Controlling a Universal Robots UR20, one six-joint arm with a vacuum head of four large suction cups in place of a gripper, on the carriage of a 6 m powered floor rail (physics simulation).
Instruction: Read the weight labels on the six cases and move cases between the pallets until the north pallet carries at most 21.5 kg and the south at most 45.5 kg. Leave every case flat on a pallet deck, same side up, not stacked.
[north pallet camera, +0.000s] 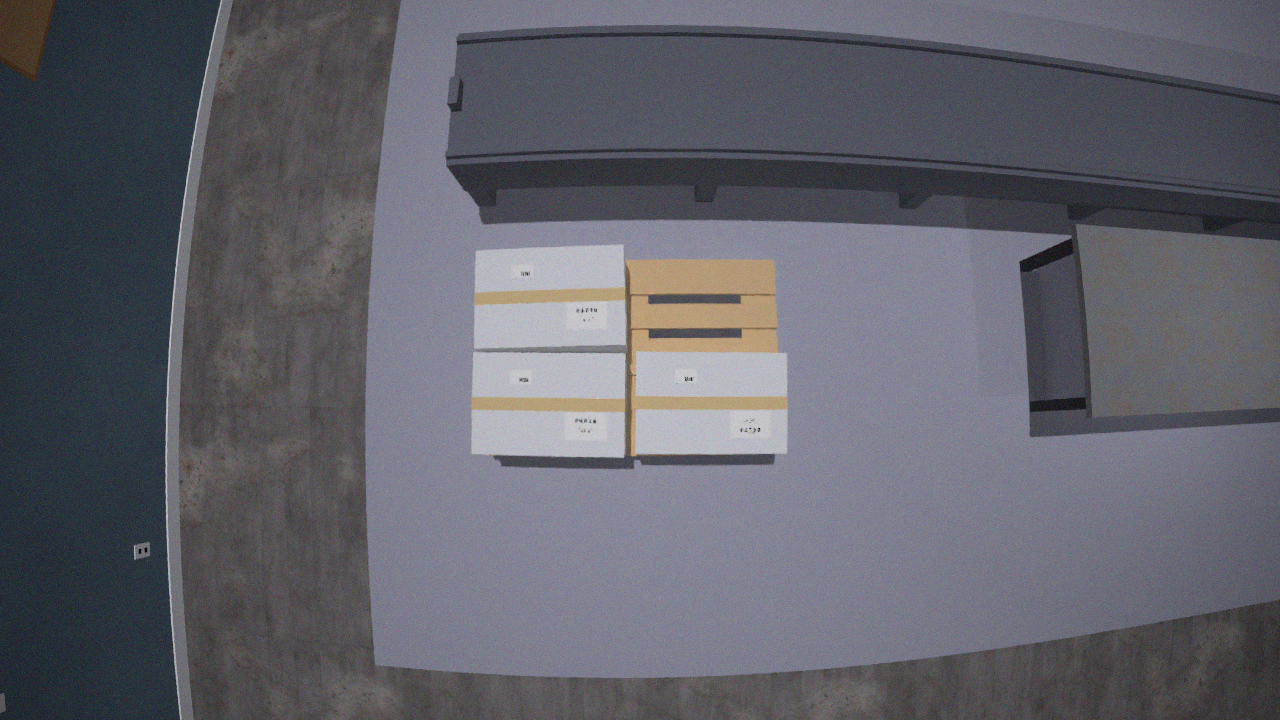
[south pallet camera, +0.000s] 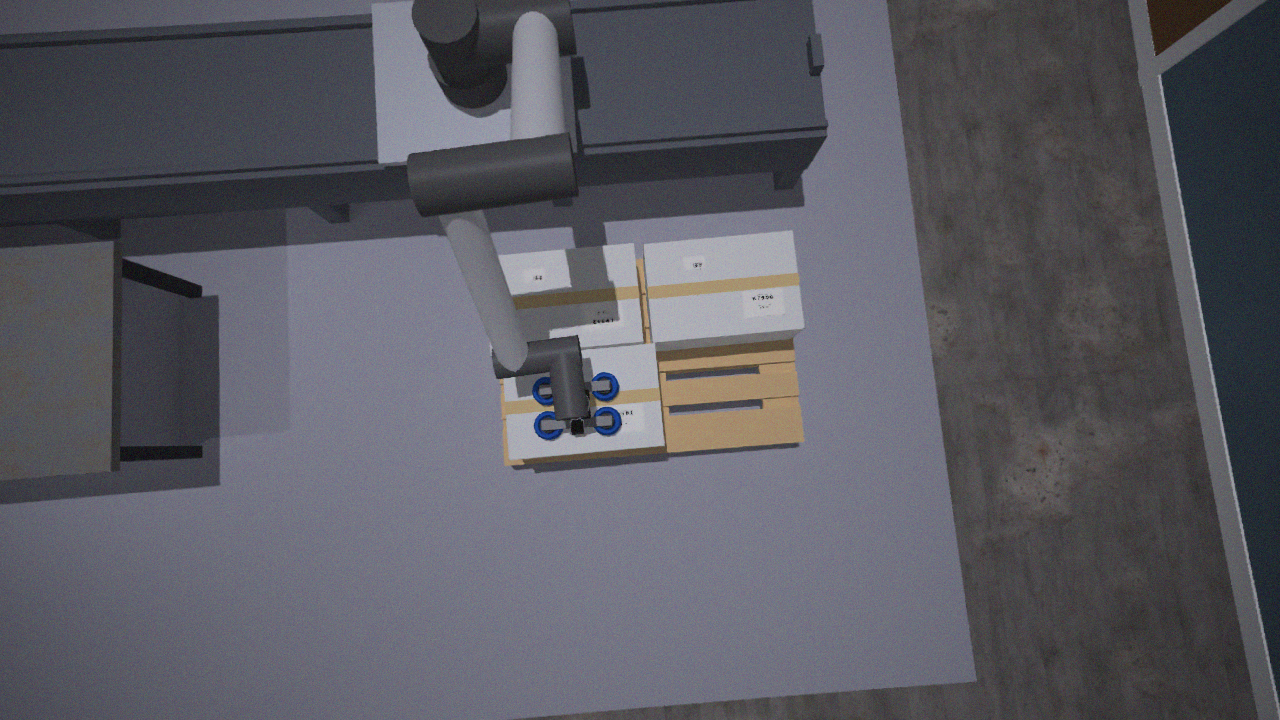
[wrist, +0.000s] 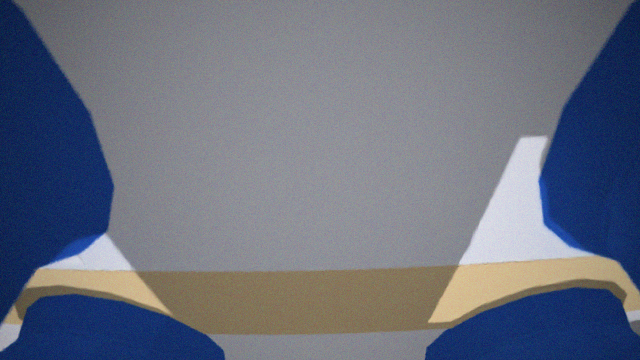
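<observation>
My suction head (wrist: 63, 188). Case (south pallet camera: 638, 402). Pallet (north pallet camera: 754, 280). Pallet (south pallet camera: 779, 421).
</observation>
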